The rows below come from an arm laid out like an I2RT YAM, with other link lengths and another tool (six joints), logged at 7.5 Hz.
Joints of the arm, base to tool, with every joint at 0 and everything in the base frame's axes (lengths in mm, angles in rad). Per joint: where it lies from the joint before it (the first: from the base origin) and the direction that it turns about. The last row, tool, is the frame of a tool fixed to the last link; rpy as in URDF.
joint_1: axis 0 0 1 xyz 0 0 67.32
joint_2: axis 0 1 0 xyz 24.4 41.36 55.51
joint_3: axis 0 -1 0 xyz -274.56 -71.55 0
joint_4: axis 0 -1 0 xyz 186.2 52.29 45.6
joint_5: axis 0 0 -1 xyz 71.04 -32.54 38.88
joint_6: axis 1 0 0 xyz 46.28 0 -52.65
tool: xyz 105 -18 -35 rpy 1.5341 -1.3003 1.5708
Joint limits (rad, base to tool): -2.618..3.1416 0..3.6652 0..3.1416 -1.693..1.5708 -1.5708..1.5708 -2.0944..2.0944
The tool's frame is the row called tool.
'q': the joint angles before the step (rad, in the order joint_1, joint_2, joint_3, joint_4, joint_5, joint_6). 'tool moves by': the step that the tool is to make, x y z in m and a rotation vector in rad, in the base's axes. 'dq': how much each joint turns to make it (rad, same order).
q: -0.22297 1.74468 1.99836 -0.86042 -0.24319 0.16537
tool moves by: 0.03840 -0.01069 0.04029 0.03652 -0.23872 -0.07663
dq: -0.00726 0.01066 0.00263 0.25905 0.02021 0.11406
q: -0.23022 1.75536 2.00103 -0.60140 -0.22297 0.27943
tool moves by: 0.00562 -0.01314 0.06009 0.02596 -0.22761 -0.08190
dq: -0.02024 -0.03319 0.03965 0.16100 0.04117 0.09346
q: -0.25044 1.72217 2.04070 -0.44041 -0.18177 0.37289
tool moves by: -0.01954 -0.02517 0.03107 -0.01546 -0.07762 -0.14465
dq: -0.02938 -0.04194 0.03550 0.00343 0.11444 0.01488
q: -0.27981 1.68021 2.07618 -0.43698 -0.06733 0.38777
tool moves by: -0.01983 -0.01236 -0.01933 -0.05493 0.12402 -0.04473
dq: -0.02288 -0.01982 -0.00035 -0.12704 0.03014 -0.08583
